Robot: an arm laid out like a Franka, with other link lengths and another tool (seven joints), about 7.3 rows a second.
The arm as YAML. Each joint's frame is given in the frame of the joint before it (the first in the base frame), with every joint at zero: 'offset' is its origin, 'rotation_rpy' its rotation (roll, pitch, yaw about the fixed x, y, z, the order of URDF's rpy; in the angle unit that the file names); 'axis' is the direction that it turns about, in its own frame. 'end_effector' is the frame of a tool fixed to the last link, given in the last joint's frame.
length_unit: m
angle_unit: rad
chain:
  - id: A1
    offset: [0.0, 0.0, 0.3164]
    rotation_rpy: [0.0, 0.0, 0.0]
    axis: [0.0, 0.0, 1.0]
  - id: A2
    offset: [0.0, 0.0, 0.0]
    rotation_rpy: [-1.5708, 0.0, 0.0]
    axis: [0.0, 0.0, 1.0]
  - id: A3
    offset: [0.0, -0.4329, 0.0]
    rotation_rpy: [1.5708, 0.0, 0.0]
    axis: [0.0, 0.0, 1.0]
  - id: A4
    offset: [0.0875, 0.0, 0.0]
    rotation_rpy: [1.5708, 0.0, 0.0]
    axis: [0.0, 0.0, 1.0]
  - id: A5
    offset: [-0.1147, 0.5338, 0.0]
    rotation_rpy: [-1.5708, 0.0, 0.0]
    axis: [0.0, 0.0, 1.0]
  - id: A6
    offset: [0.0, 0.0, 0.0]
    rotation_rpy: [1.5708, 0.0, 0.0]
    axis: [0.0, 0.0, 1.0]
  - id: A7
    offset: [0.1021, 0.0, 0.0]
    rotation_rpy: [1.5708, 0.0, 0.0]
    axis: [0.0, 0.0, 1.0]
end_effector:
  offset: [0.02, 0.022, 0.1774]
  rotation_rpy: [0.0, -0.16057, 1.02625]
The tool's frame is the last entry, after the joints.
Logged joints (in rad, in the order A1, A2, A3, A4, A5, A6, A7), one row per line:
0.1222 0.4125 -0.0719 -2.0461 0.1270 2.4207 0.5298
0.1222 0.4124 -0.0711 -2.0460 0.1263 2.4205 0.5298
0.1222 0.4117 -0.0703 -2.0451 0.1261 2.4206 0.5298
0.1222 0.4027 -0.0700 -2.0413 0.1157 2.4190 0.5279
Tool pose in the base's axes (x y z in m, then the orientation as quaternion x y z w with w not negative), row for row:
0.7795 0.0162 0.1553 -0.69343 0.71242 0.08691 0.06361
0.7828 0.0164 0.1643 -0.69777 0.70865 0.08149 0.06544
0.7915 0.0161 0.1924 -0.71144 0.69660 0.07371 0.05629
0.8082 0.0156 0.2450 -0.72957 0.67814 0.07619 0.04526
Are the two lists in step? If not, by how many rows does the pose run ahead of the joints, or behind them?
The pose runs 2 rows ahead of the joints: the pose in row i belongs to the joints in row i + 2.
